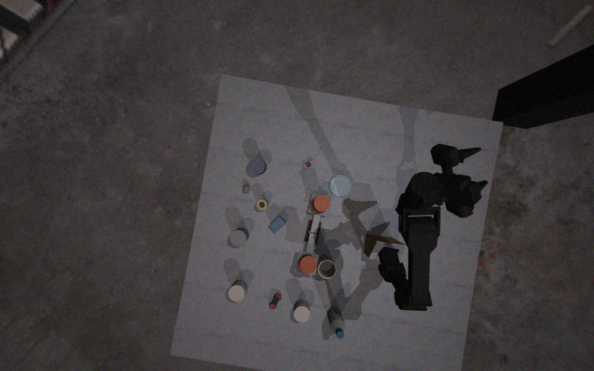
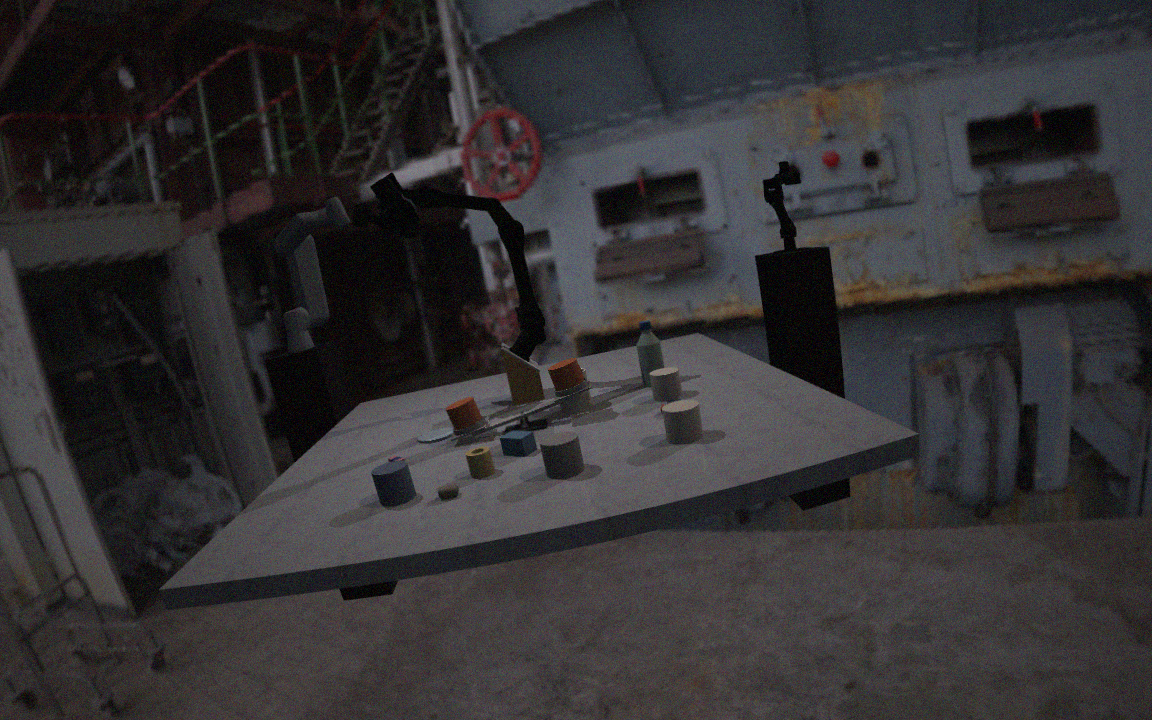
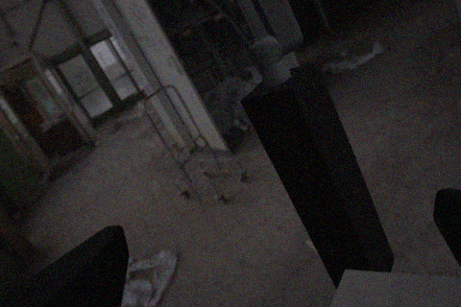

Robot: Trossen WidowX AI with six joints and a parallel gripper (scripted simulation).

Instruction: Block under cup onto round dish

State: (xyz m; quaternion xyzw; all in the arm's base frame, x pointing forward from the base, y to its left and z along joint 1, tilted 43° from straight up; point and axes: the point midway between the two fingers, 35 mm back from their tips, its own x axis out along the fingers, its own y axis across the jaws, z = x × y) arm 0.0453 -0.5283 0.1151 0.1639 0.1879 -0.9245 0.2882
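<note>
My gripper tip is now 31 cm short of the grey block, 19 cm to the right of it and 53 cm above it. The rest, counted from my gripper tip: beam: 32 cm ahead, 33 cm to the left, 53 cm below; balance: 32 cm ahead, 33 cm to the left, 55 cm below; dish: 23 cm ahead, 9 cm to the left, 57 cm below.
</note>
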